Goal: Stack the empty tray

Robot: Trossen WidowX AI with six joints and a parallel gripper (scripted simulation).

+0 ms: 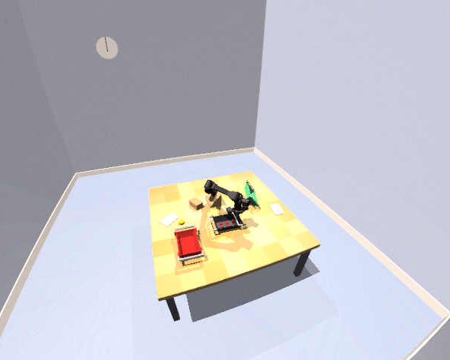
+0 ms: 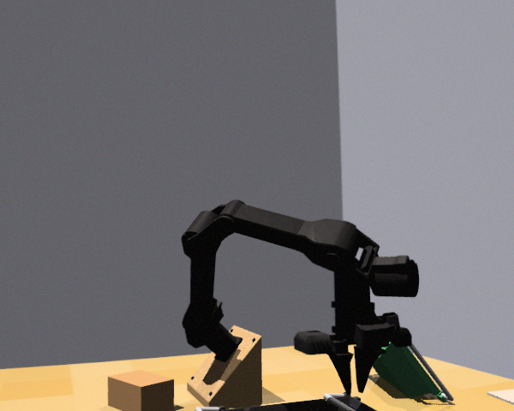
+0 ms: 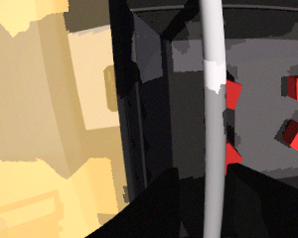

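Right now my gripper tip is 31 cm to the right of the green tray, 25 cm past it and 2 cm above it. The rest, counted from my gripper tip: brown block 38 cm behind, 26 cm to the right, 6 cm below; then small yellow disc 45 cm to the right, 19 cm behind, 8 cm below.
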